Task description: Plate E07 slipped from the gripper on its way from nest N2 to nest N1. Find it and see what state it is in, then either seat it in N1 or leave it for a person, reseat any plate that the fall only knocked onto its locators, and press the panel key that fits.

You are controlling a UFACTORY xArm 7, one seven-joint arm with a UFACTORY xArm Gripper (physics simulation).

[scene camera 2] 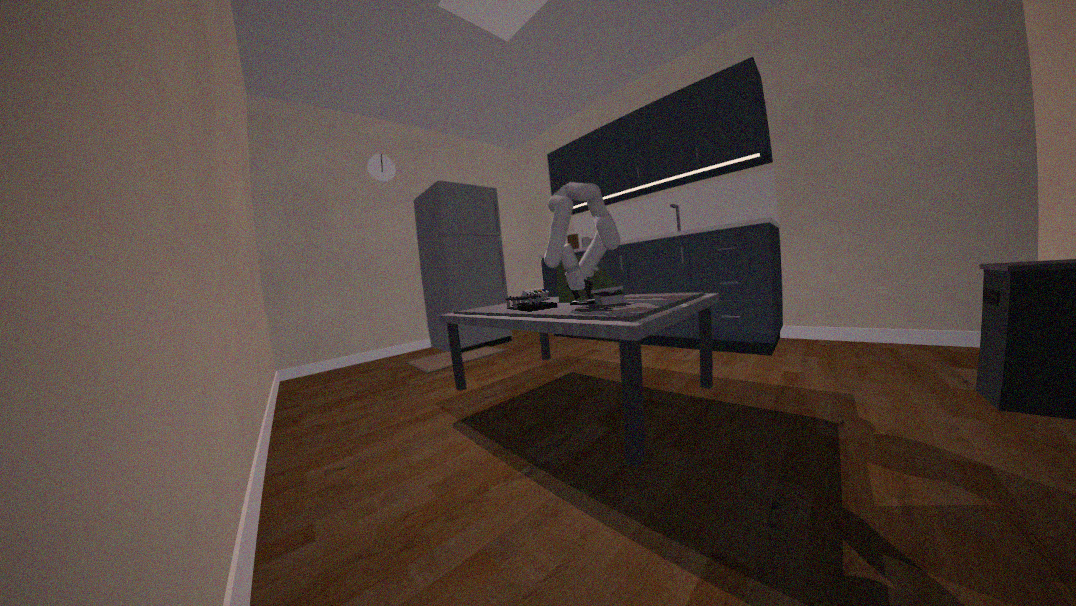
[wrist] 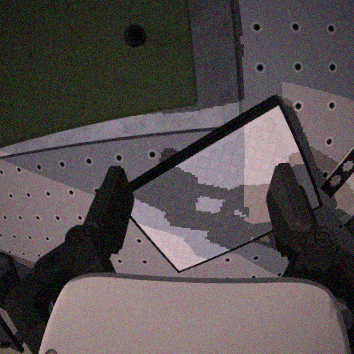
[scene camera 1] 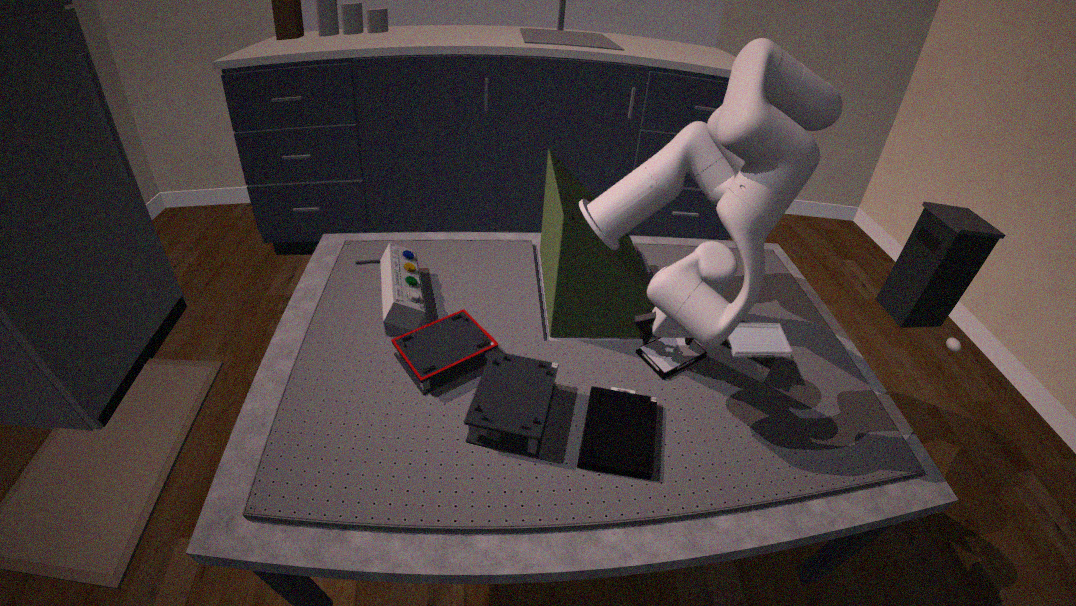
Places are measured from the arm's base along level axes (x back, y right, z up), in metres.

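Pixels of known places: gripper, fingertip midpoint: (scene camera 2: 584,298) (wrist: 198,181) (scene camera 1: 665,338); arm's base, link origin: (scene camera 2: 583,270) (scene camera 1: 597,225).
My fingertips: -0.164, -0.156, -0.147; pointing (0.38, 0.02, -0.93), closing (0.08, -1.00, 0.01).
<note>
For each thing: its middle in the pictures, then the offset to it from my fingertips, as dx, dy, dz. "spot": a spot on its surface instead.
- red-edged dark unit, body centre: (scene camera 1: 444,348) (scene camera 2: 526,300) -0.085, +0.429, -0.003
- dark unit with small corner pieces, body centre: (scene camera 1: 513,400) (scene camera 2: 522,301) -0.200, +0.287, +0.009
- black flat unit, body centre: (scene camera 1: 619,430) (scene camera 2: 537,306) -0.228, +0.104, -0.012
- panel, body centre: (scene camera 1: 401,284) (scene camera 2: 535,294) +0.073, +0.560, +0.016
- white-topped piece, surface spot: (scene camera 1: 760,338) spot: -0.009, -0.203, +0.030
- dark strip with pale rings, surface spot: (wrist: 341,174) spot: +0.006, -0.098, -0.011
- thin grey rod, surface spot: (scene camera 1: 367,261) spot: +0.195, +0.690, -0.020
A plate with a thin black rim and a pale, shadow-patched face (scene camera 1: 670,356) (wrist: 220,200) lies on the perforated board; no label on it is readable. My gripper (wrist: 198,181) is open, its fingers wide apart over the plate. In the wrist view the left finger is at the plate's left corner and the right finger overlaps its right part. A red-edged dark unit (scene camera 1: 444,344), a dark unit with small corner pieces (scene camera 1: 513,392) and a black flat unit (scene camera 1: 621,432) stand at left and centre; their nest names are not readable. The panel (scene camera 1: 390,293) has blue, yellow and green buttons.
A green upright wedge (scene camera 1: 594,289) (wrist: 90,65) stands behind the plate. A white-topped piece (scene camera 1: 760,338) is to its right in scene camera 1. A dark strip with pale rings (wrist: 341,174) is near the plate's right corner. A thin grey rod (scene camera 1: 367,261) lies by the panel.
</note>
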